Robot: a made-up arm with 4 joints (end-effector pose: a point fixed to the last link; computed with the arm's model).
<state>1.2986 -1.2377 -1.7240 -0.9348</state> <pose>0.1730 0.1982 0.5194 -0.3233 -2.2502 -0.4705</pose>
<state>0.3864 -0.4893 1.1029 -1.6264</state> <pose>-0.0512 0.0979 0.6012 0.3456 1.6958 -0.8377</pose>
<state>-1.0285 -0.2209 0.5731 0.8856</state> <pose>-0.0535 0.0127 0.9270 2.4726 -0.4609 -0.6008</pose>
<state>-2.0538 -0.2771 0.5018 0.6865</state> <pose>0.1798 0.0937 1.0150 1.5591 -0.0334 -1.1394</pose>
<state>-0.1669 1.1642 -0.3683 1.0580</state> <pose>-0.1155 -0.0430 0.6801 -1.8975 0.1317 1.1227</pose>
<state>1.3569 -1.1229 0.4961 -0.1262</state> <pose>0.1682 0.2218 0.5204 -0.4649 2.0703 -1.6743</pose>
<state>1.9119 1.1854 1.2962 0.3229</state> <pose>0.3097 0.1968 0.5398 0.4052 -0.1935 -0.5571</pose>
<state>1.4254 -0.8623 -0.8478 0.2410</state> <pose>0.1657 0.2148 0.5421 -1.4096 2.4834 0.0450</pose>
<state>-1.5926 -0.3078 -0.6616 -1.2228</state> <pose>0.0561 0.0427 0.9661 0.6237 -0.5487 0.6962</pose>
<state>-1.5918 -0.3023 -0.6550 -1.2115</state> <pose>0.0561 0.0429 0.9661 0.6285 -0.5575 0.6812</pose>
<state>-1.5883 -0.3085 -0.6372 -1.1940</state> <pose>0.0553 0.0433 0.9658 0.6429 -0.5718 0.6729</pose>
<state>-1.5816 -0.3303 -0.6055 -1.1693</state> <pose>0.0534 0.0441 0.9651 0.6698 -0.5916 0.6743</pose>
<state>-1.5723 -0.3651 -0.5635 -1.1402</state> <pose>0.0505 0.0452 0.9640 0.7072 -0.6136 0.6849</pose>
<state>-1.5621 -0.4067 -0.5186 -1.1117</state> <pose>0.0470 0.0463 0.9627 0.7490 -0.6331 0.7024</pose>
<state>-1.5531 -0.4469 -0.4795 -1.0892</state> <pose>0.0438 0.0473 0.9616 0.7870 -0.6460 0.7231</pose>
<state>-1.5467 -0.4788 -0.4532 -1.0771</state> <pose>0.0413 0.0479 0.9607 0.8134 -0.6515 0.7442</pose>
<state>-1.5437 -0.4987 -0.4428 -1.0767</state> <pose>0.0400 0.0482 0.9601 0.8243 -0.6501 0.7633</pose>
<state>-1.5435 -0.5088 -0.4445 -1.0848</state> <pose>0.0396 0.0482 0.9598 0.8232 -0.6441 0.7800</pose>
